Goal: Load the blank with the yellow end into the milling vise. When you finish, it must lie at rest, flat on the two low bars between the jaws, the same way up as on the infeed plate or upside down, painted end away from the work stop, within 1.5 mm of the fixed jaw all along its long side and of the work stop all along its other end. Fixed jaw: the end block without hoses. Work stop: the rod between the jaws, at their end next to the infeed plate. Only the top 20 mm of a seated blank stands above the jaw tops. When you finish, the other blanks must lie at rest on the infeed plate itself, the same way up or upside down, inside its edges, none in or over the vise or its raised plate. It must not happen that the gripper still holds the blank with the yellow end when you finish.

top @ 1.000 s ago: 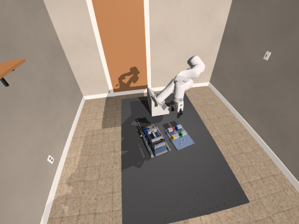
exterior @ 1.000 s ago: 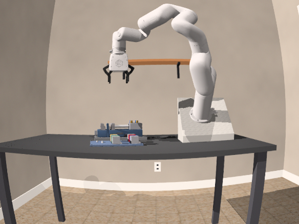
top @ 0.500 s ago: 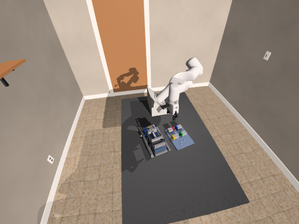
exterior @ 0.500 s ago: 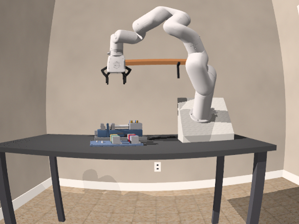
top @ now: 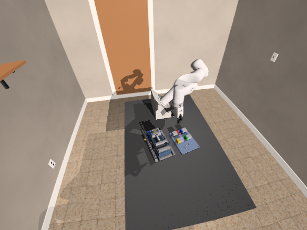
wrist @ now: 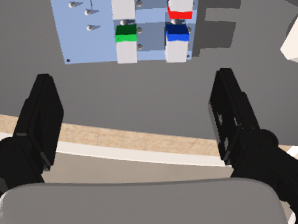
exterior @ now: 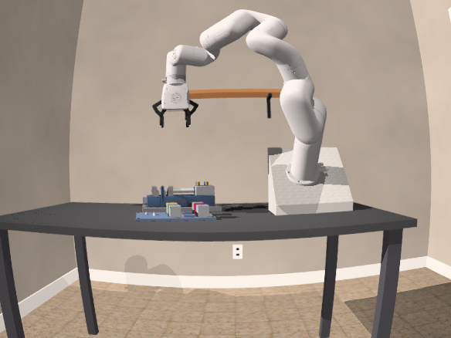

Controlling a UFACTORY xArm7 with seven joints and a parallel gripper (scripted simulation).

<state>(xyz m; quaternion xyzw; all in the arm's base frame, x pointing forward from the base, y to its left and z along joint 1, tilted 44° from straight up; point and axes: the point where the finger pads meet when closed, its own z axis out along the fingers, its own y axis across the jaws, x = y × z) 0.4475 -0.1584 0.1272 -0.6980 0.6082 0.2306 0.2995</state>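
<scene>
My gripper is now 32 cm above the blue infeed plate and 11 cm to the right of it. From my hand the other things lie so: green-end blank (29 cm below, 15 cm to the left, 1 cm behind); then red-ended blank (29 cm below, 8 cm behind, 5 cm to the left); then blue-end blank (29 cm below, 14 cm to the left, 9 cm behind).
</scene>
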